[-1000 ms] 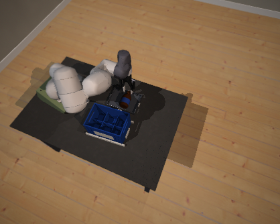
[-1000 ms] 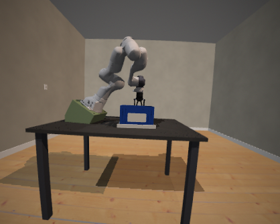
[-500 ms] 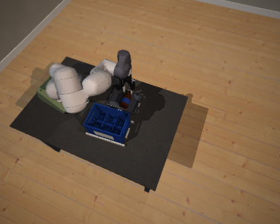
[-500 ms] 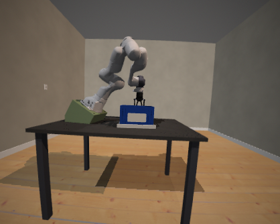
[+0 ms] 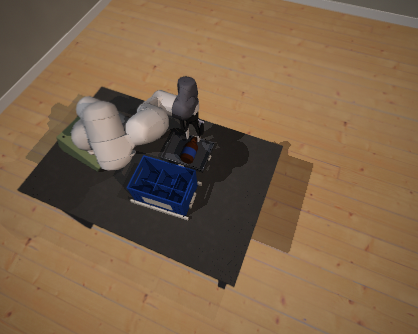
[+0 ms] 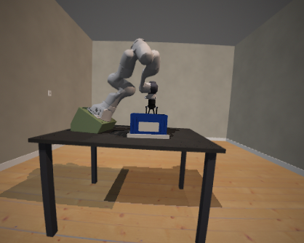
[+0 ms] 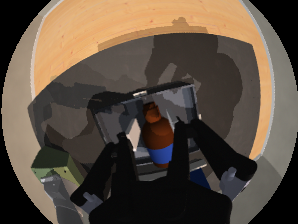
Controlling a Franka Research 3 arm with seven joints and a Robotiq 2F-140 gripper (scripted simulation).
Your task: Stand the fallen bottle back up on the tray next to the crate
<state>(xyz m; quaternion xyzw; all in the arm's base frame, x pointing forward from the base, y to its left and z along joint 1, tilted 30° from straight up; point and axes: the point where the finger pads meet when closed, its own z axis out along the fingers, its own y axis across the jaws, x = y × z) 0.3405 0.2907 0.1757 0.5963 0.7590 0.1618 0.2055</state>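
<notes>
My hand is 60 mm above the brown bottle, 50 mm to the left of it and 10 mm short of it. Round my hand: blue crate (320 mm to the right, 40 mm ahead, 20 mm below); then dark tray (90 mm below, 50 mm to the right, 10 mm behind).
</notes>
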